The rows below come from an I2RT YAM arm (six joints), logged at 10 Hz.
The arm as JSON. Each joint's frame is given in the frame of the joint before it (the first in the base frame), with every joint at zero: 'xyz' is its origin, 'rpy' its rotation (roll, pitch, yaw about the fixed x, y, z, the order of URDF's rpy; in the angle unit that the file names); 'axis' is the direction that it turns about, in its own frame. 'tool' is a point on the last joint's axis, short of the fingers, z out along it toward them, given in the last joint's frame.
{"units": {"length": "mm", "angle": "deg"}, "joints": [
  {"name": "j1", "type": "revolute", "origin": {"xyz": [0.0, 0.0, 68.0], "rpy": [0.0, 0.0, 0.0]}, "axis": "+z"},
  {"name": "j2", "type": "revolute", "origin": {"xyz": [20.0, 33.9, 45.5], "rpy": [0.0, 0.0, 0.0]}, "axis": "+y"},
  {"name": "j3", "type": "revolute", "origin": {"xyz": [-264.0, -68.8, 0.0], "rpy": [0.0, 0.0, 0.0]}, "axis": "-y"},
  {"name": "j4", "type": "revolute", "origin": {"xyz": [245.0, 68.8, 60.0], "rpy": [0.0, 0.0, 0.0]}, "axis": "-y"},
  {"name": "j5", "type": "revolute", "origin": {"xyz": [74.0, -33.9, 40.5], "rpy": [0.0, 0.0, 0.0]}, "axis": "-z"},
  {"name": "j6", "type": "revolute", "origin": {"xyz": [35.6, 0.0, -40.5], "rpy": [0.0, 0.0, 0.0]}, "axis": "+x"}
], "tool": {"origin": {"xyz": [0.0, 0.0, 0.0], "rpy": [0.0, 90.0, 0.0]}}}
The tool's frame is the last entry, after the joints.
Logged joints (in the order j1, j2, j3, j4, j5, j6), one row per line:
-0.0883 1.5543 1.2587 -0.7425 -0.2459 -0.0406
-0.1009 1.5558 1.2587 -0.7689 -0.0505 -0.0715
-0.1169 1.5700 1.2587 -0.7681 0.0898 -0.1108
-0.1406 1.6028 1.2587 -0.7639 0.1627 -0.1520
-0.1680 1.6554 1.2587 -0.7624 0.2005 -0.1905
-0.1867 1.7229 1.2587 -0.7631 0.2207 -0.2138
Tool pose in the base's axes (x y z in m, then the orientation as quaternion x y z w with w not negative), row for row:
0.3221 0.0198 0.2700 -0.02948 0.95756 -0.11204 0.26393
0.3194 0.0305 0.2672 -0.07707 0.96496 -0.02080 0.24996
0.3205 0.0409 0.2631 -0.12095 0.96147 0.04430 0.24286
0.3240 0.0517 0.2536 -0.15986 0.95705 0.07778 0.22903
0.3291 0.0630 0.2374 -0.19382 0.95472 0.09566 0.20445
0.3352 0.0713 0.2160 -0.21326 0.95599 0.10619 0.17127
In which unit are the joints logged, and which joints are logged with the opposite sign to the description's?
The joints are logged in radians. Opposite sign: j1, j5.
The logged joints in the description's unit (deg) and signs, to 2 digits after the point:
5.06 89.05 72.12 -42.54 14.09 -2.33
5.78 89.14 72.12 -44.05 2.89 -4.10
6.70 89.95 72.12 -44.01 -5.15 -6.35
8.06 91.83 72.12 -43.77 -9.32 -8.71
9.63 94.85 72.12 -43.68 -11.49 -10.91
10.70 98.71 72.12 -43.72 -12.65 -12.25

